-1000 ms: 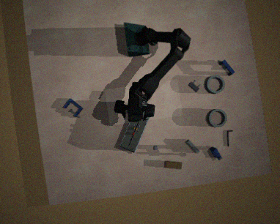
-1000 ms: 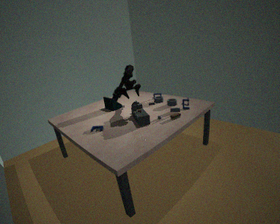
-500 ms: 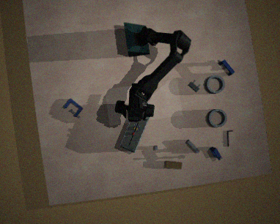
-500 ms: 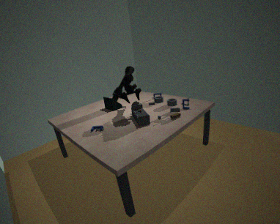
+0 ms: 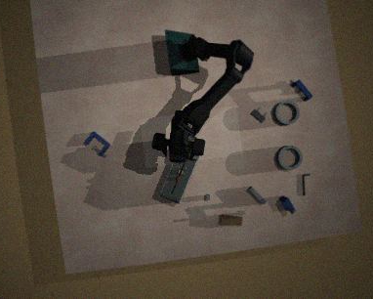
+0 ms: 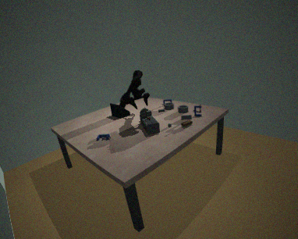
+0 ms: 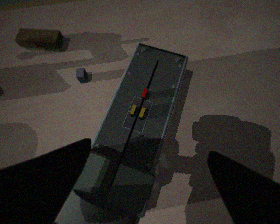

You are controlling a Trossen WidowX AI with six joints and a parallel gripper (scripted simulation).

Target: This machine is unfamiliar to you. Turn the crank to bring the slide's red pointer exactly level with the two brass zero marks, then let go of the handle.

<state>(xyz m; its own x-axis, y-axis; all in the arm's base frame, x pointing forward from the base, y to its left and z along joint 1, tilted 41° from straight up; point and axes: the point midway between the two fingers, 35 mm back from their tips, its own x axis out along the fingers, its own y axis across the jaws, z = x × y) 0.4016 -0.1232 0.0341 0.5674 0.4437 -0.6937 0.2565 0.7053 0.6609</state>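
The dark handle lies 110 mm behind my gripper tip, 70 mm to the left of it and 90 mm below it. From my gripper tip the other things lie so: small grey cube (180 mm ahead, 100 mm to the left, 150 mm below); red pointer (80 mm ahead, 10 mm to the right, 80 mm below); brown block (290 mm ahead, 190 mm to the left, 150 mm below).
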